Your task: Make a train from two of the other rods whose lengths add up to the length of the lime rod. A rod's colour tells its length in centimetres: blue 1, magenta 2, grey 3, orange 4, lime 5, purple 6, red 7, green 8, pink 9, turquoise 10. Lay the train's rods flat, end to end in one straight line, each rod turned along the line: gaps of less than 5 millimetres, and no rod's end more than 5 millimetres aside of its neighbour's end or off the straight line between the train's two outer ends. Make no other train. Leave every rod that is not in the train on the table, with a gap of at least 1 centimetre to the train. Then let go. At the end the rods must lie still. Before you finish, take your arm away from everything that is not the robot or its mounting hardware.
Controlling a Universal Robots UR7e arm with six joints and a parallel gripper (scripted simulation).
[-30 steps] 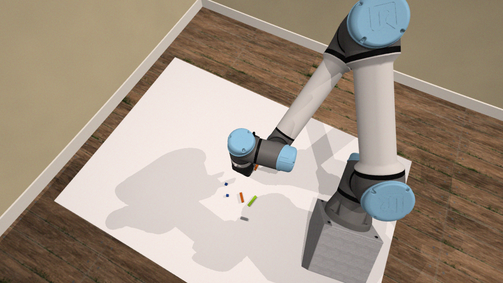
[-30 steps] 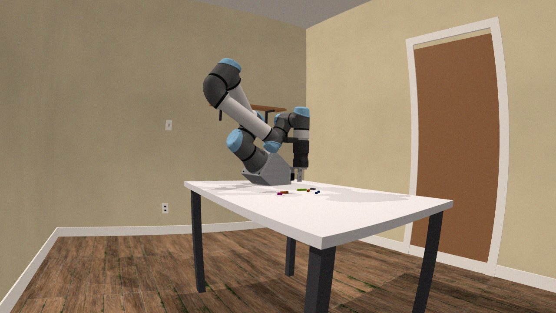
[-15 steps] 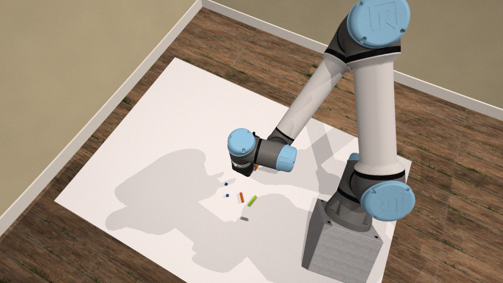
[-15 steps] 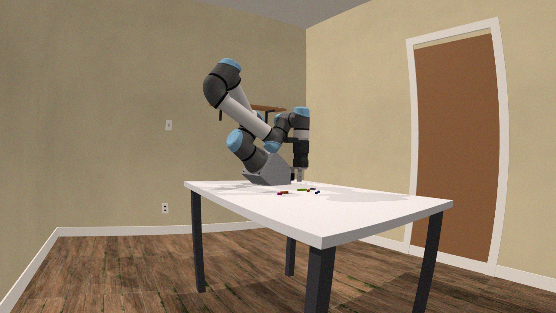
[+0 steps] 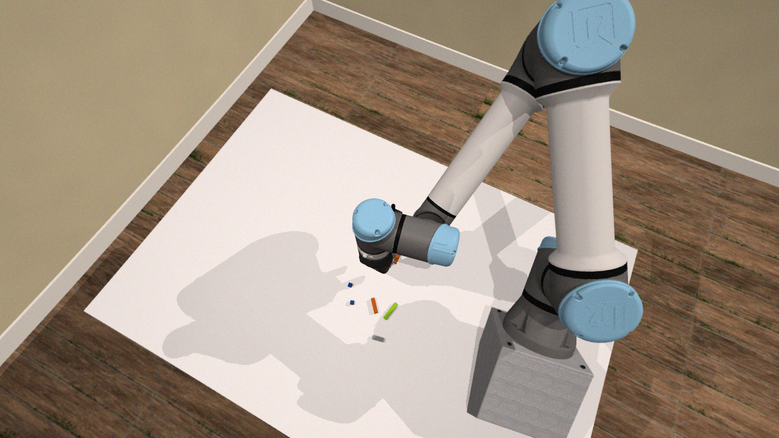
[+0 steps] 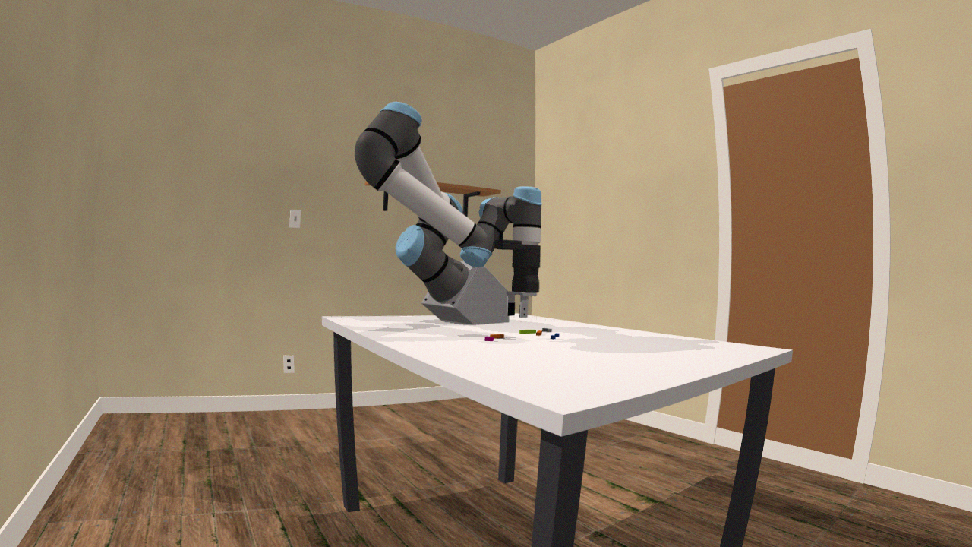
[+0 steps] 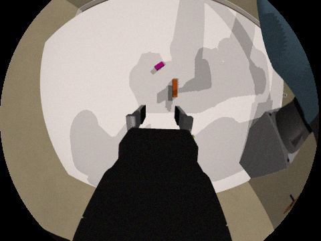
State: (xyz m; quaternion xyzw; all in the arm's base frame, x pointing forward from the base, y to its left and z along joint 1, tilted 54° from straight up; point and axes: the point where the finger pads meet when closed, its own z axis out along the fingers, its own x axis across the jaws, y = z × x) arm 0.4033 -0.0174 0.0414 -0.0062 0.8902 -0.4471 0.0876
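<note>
Right now the magenta rod is 90 mm to the right of my hand and 70 mm below it. Also, from my hand: lime rod 70 mm behind, 110 mm to the left, 70 mm below; then grey rod 70 mm behind, 180 mm to the left, 70 mm below.
</note>
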